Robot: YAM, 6 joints.
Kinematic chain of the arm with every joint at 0, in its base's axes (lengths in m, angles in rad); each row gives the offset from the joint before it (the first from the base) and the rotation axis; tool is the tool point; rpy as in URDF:
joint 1: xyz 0 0 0.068 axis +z
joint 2: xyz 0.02 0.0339 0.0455 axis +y
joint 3: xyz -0.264 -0.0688 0 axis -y
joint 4: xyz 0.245 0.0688 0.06 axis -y
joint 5: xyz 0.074 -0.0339 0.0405 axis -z
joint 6: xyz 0.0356 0 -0.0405 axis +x
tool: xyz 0 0 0 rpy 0 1.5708 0
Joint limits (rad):
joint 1: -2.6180..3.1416
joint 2: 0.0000..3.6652
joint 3: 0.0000..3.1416
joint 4: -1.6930..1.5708
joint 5: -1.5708..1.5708
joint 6: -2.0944..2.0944
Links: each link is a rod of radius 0.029 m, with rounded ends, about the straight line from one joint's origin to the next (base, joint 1, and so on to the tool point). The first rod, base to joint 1, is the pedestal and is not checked.
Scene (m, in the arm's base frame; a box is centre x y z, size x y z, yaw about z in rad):
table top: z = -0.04
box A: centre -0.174 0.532 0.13 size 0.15 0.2 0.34 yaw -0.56
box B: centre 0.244 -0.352 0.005 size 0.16 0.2 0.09 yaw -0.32
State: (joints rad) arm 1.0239 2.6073 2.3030 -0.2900 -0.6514 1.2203
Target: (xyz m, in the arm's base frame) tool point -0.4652 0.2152 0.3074
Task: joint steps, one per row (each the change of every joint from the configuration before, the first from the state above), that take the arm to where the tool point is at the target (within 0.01 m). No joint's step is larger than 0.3 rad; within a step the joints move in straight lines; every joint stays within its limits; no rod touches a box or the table.
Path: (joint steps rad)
1: 0.2407 -0.2939 0.0304 -0.0354 -0.2298 0.0137
2: 0.2408 -0.2939 0.0304 -0.0354 -0.2299 0.0137
3: 0.2407 -0.2940 0.0303 -0.0355 -0.2298 0.0137
4: 0.2407 -0.2939 0.0304 -0.0354 -0.2299 0.0137
5: 0.2241 0.2622 -0.0995 -0.0168 0.2617 -0.0183
6: 0.2241 0.2622 -0.0995 -0.0169 0.2616 -0.0182
7: 0.2242 0.2622 -0.0995 -0.0169 0.2617 -0.0183

